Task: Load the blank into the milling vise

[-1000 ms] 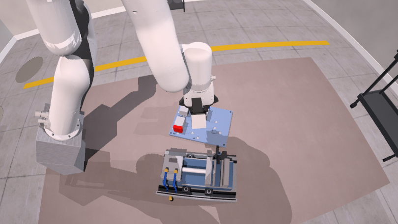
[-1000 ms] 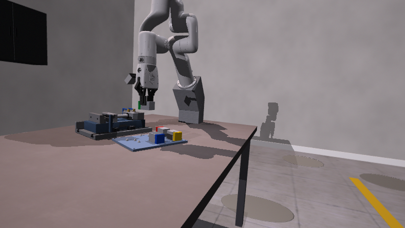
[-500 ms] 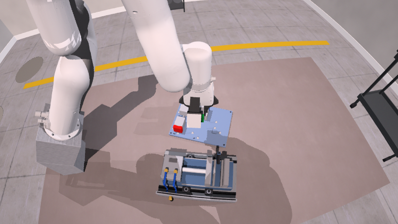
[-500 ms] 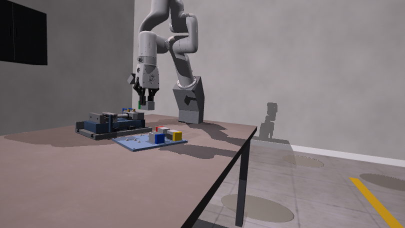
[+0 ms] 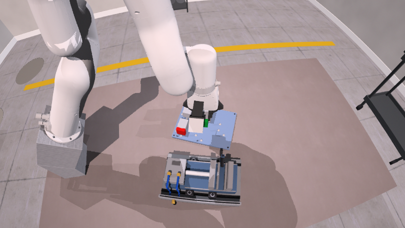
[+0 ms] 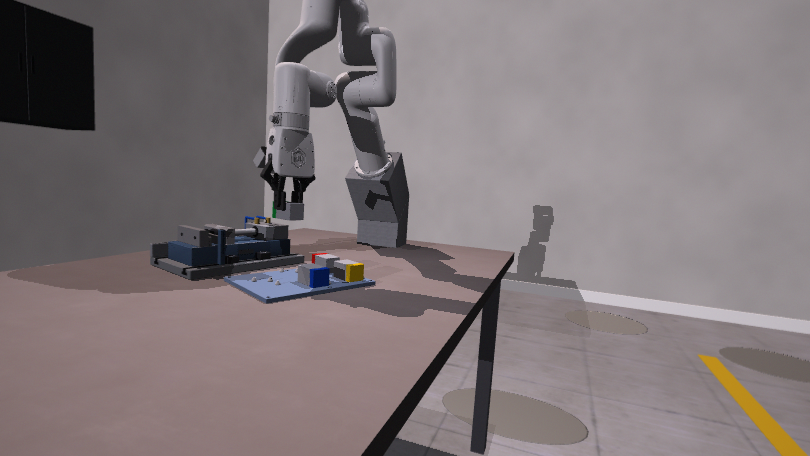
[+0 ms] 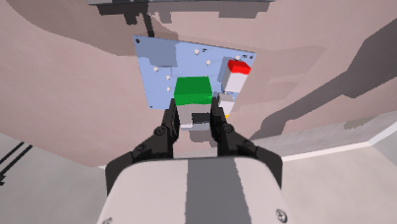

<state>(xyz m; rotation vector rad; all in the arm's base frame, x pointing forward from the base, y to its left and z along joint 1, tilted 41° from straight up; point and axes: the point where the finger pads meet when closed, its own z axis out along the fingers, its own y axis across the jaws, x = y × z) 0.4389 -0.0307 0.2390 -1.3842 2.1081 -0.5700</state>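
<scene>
My gripper is now 40 mm past the moving jaw, 200 mm to the left of it and 100 mm above it. The rest, counted from my hand: blue infeed plate (30 mm ahead, 50 mm to the left, 170 mm below); then red-ended blank (70 mm behind, 60 mm to the left, 150 mm below); then green-ended blank (20 mm below).
</scene>
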